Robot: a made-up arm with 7 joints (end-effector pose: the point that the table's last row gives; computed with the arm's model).
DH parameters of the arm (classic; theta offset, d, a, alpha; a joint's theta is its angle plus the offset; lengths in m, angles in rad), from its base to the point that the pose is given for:
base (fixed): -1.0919 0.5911 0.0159 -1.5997
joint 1: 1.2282 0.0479 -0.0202 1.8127
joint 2: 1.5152 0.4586 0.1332 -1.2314
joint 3: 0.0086 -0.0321 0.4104 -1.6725
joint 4: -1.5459 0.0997 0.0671 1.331
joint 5: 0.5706 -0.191 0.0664 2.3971
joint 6: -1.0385 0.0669 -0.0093 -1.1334
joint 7: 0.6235 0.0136 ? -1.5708
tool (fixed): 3.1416 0.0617 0 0
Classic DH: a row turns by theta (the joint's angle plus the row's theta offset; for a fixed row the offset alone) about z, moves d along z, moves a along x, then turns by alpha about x.
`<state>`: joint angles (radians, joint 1 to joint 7).
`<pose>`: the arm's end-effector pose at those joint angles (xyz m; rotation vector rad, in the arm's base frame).
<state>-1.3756 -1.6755 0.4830 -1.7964 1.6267 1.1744 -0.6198</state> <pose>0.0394 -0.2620 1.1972 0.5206 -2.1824 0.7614</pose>
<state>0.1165 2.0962 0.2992 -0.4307 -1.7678 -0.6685 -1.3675</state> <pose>-0.0485 -0.4303 1.0263 2.4953 -0.1536 -0.6522</pose>
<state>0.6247 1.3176 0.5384 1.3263 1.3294 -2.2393 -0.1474</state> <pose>0.3730 0.3009 0.9236 -2.0489 -2.2323 0.4608</pose>
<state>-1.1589 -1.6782 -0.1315 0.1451 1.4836 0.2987 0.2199</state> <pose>0.4940 -0.8361 1.1905 -1.3202 -0.4722 -0.8058</pose>
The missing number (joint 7, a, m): -0.3702
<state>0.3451 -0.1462 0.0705 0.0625 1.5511 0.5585 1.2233</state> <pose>1.2522 -0.0499 0.4999 0.7720 0.2198 0.1572</pose>
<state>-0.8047 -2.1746 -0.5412 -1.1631 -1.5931 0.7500 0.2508</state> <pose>-0.0403 -1.1372 0.9193 1.9557 -1.8881 -0.7713</pose>
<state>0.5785 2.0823 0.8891 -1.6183 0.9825 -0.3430 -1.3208</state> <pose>0.0561 -0.0719 0.6901 -1.2302 -0.4424 0.3996</pose>
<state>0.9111 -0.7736 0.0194 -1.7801 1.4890 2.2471 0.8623</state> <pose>0.7594 -0.2659 0.4485 2.4058 -0.6346 1.0310</pose>
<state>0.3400 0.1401 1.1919 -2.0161 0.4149 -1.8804 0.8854</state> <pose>0.3547 -0.5915 0.6628 1.9977 -0.8465 -0.9318</pose>
